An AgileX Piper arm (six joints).
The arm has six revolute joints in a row. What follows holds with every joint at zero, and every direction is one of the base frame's. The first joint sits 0.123 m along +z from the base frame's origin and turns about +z. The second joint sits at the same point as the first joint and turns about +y. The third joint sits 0.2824 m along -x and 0.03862 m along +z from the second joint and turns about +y. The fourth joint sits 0.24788 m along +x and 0.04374 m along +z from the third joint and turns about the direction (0.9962, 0, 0.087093). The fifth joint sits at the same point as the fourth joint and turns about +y. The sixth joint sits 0.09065 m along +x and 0.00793 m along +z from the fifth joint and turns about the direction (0.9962, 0, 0.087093). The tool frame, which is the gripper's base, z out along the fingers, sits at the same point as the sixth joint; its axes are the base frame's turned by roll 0, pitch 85 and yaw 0 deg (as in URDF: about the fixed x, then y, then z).
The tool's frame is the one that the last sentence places.
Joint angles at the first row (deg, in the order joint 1, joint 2, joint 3, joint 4, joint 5, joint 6):
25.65 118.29 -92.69 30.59 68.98 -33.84
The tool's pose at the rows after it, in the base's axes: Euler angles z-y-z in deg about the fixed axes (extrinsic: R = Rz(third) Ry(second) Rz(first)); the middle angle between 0 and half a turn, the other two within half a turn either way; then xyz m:
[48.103 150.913 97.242 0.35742 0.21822 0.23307]
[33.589 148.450 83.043 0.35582 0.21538 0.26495]
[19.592 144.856 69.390 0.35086 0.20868 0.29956]
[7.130 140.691 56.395 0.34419 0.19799 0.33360]
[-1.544 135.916 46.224 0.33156 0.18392 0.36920]
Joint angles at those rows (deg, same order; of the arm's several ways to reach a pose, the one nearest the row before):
25.65 115.35 -94.10 30.09 66.92 -33.84
25.65 111.26 -94.48 29.57 63.25 -33.84
25.65 106.50 -94.48 27.61 59.15 -33.46
25.65 101.69 -94.48 23.29 54.98 -31.46
25.65 96.43 -94.48 18.01 52.25 -27.89

